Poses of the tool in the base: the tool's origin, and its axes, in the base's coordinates. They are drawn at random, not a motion.
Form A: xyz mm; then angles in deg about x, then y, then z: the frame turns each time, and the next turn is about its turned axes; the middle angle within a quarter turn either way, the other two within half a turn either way.
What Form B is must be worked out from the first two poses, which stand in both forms.
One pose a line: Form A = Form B
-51.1 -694.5 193.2 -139.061 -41.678 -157.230 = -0.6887 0.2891 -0.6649 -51.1; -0.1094 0.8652 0.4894 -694.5; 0.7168 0.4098 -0.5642 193.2; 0 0 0 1
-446.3 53.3 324.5 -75.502 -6.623 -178.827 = -0.9931 0.0203 -0.1153 -446.3; -0.1168 -0.2480 0.9617 53.3; -0.0090 0.9685 0.2487 324.5; 0 0 0 1
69.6 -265.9 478.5 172.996 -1.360 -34.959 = 0.8193 0.5728 -0.0237 69.6; 0.5663 -0.8151 -0.1219 -265.9; -0.0892 0.0864 -0.9923 478.5; 0 0 0 1
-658.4 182.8 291.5 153.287 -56.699 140.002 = -0.4206 -0.3529 -0.8358 -658.4; -0.2863 0.9258 -0.2468 182.8; 0.8609 0.1355 -0.4904 291.5; 0 0 0 1
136.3 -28.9 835.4 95.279 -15.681 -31.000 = 0.8253 0.4959 -0.2703 136.3; -0.1833 -0.2175 -0.9587 -28.9; -0.5342 0.8407 -0.0886 835.4; 0 0 0 1
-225.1 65.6 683.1 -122.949 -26.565 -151.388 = -0.7852 0.4283 -0.4472 -225.1; -0.0690 0.6572 0.7506 65.6; 0.6154 0.6202 -0.4865 683.1; 0 0 0 1
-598.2 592.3 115.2 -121.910 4.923 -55.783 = 0.5603 0.8239 0.0858 -598.2; 0.3961 -0.3575 0.8457 592.3; 0.7275 -0.4398 -0.5266 115.2; 0 0 0 1
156.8 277.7 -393.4 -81.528 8.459 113.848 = -0.3999 -0.9047 0.1471 156.8; 0.1936 0.0735 0.9783 277.7; -0.8959 0.4197 0.1457 -393.4; 0 0 0 1
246.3 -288.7 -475.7 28.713 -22.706 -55.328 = 0.5248 0.7587 -0.3860 246.3; -0.8268 0.3464 -0.4432 -288.7; -0.2025 0.5517 0.8091 -475.7; 0 0 0 1
